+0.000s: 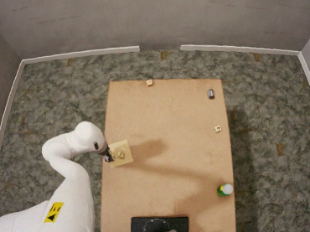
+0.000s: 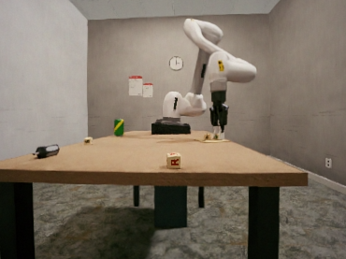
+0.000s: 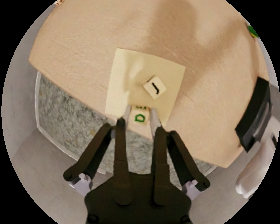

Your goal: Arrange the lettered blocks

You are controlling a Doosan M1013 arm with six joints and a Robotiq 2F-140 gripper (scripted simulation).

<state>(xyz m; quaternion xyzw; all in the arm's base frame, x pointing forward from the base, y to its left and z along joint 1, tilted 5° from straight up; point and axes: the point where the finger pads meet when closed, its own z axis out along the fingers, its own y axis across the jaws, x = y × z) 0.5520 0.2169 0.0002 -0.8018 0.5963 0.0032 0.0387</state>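
The mat is 5 cm to the right of my hand, 4 cm below it and 1 cm ahead of it.
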